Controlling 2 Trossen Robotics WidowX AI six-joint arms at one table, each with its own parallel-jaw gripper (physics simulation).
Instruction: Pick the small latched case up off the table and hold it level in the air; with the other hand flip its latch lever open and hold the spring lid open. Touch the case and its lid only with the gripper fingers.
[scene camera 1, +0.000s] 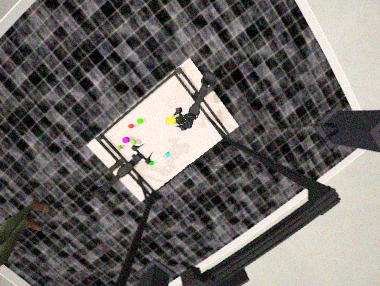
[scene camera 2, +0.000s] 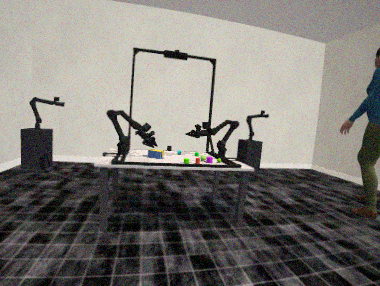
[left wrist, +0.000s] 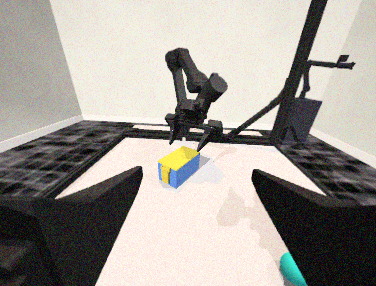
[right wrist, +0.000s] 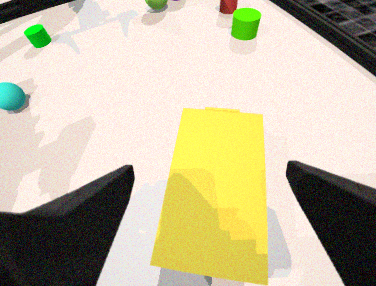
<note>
My left gripper (left wrist: 197, 172) is open and holds nothing. I also see my right gripper (right wrist: 209, 169) and a small case (right wrist: 214, 215).
The small case is seen too in the left wrist view (left wrist: 173, 169). My right gripper also shows in the left wrist view (left wrist: 183, 147).
</note>
